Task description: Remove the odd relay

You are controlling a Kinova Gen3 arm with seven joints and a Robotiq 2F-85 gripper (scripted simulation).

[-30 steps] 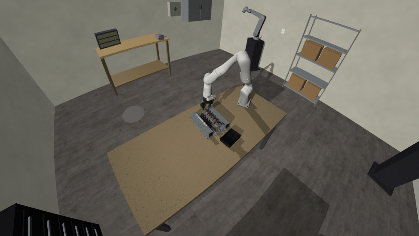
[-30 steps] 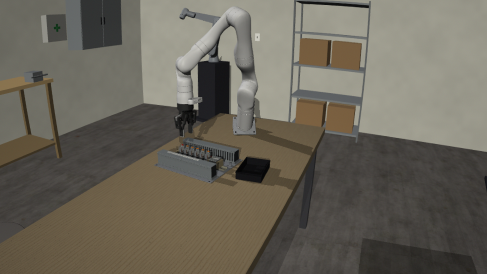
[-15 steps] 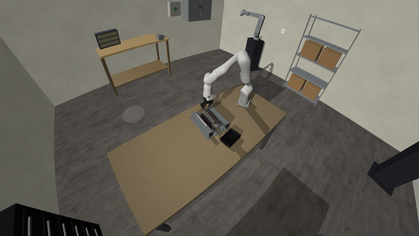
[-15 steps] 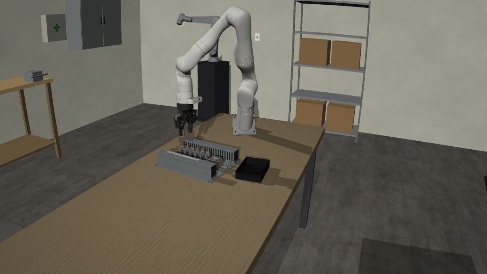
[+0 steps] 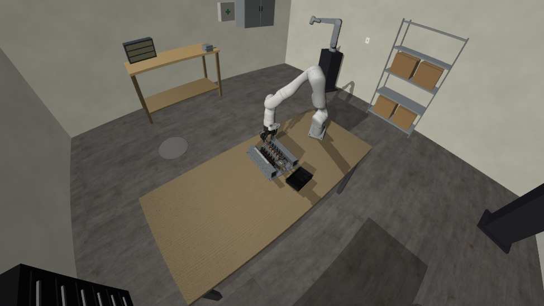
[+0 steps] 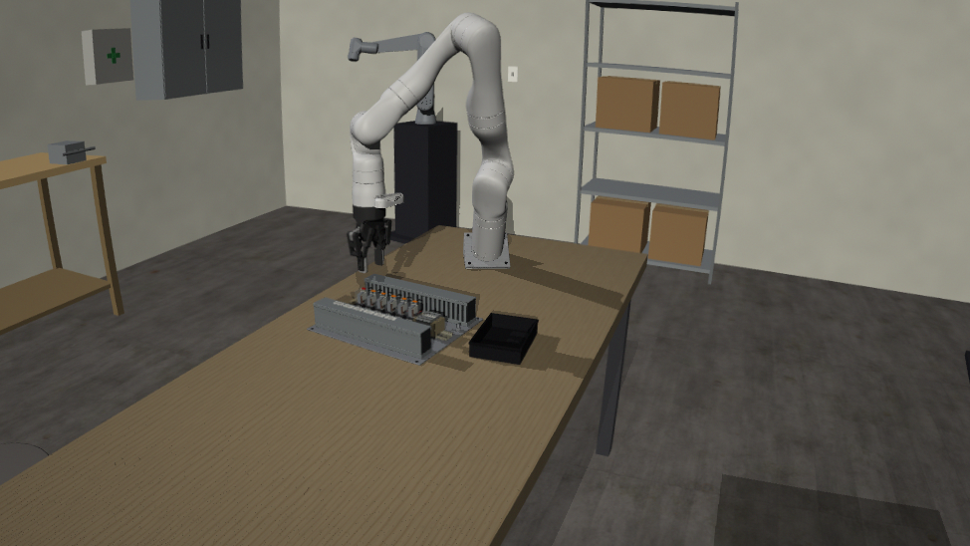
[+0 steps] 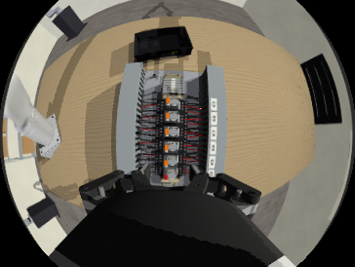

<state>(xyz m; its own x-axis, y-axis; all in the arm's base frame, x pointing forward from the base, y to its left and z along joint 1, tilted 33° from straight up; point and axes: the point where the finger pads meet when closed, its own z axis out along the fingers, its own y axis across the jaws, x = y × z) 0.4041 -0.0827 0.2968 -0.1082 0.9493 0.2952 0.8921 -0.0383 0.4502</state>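
Now: hand 9 cm above the relay, 3 cm to the left of it and 1 cm short of it. Also, from my hand: black parts tray (32 cm to the left, 13 cm below, 8 cm behind).
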